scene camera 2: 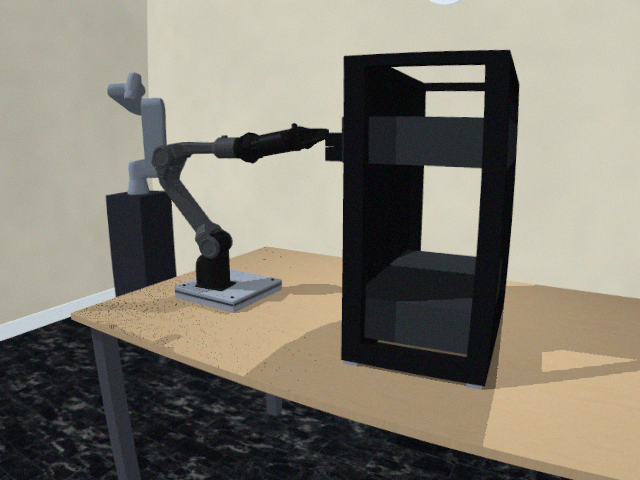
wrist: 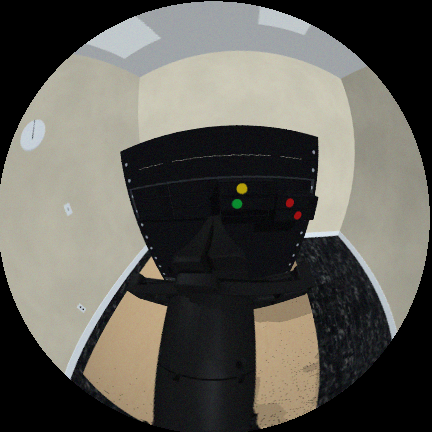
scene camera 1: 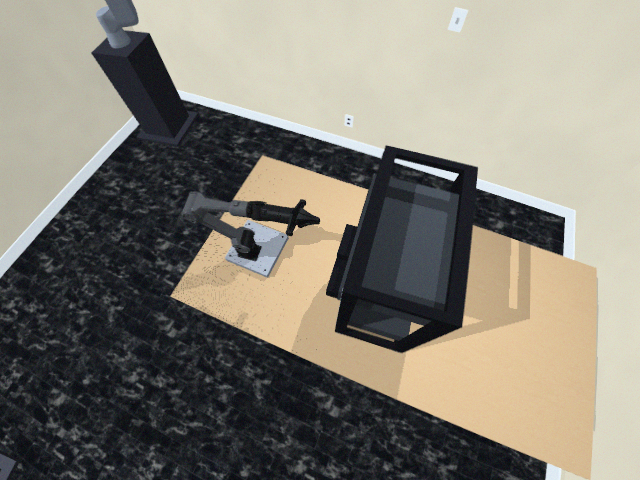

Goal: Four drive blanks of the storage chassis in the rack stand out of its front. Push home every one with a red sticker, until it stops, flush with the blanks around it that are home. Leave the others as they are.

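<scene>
Four dark drive blanks stand out of the chassis (scene camera 2: 426,142) (wrist: 152,202) in the rack (scene camera 1: 461,242) (scene camera 2: 354,206) (wrist: 225,140). In the wrist view a blank with a yellow sticker (wrist: 242,188) sits above one with a green sticker (wrist: 237,204). To their right, at the chassis's right end, a blank with a red sticker (wrist: 290,202) sits above another red-stickered blank (wrist: 297,215). The protruding blanks show from the side (scene camera 1: 338,268) (scene camera 2: 333,146) without visible stickers. My gripper (scene camera 1: 317,220) (scene camera 2: 326,132) (wrist: 215,221) is shut and empty, in front of the chassis, left of the green sticker. A gap to the blanks shows in scene camera 1.
The rack stands on the wooden table (scene camera 1: 491,372) (scene camera 2: 305,361). A second dark chassis (scene camera 2: 418,322) sits low in the rack. My arm's base plate (scene camera 1: 268,258) (scene camera 2: 232,299) is in front of the rack. A grey arm on a dark pedestal (scene camera 1: 149,87) (scene camera 2: 139,237) stands beyond the table.
</scene>
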